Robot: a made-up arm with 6 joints.
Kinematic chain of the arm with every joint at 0, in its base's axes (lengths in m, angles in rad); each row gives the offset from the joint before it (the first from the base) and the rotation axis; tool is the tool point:
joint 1: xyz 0 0 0.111 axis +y
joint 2: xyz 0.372 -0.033 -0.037 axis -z
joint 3: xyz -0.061 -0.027 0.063 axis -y
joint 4: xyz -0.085 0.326 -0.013 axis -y
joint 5: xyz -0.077 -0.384 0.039 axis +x
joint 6: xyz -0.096 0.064 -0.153 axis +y
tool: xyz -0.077 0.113 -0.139
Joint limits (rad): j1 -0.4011..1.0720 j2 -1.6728..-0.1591 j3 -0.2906..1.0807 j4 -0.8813..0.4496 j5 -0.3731..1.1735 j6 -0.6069..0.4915
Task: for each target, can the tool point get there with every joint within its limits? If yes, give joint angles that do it. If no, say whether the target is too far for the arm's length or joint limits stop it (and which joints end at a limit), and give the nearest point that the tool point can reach.
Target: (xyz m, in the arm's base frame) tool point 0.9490 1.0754 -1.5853
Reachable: no: too far | nearest point 0.2978 0.1010 -0.4213 | short by 1.652 m
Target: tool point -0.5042 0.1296 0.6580
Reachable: no: joint limits stop it (at a limit: joint 1, joint 3, joint 5, joint 6) | nearest point -0.1138 0.0612 0.4081 | short by 0.469 m
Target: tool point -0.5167 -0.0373 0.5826
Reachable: no: joint limits stop it (at a limit: joint 1, joint 3, joint 5, joint 6) | nearest point -0.1360 -0.0355 0.3839 | short by 0.429 m
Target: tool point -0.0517 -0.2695 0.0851
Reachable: yes | joints 0.5993 -0.9451 -0.1307 -0.3089 0.3502 -0.2007
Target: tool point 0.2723 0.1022 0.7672
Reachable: no: joint limits stop it (at a limit: joint 2, joint 3, joint 4, joint 5, joint 6) | nearest point 0.1549 0.1425 0.4842 | short by 0.309 m
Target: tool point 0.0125 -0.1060 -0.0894
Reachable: yes | joints -0.0666 -0.8094 0.1369 0.1987 0.5208 -0.1794
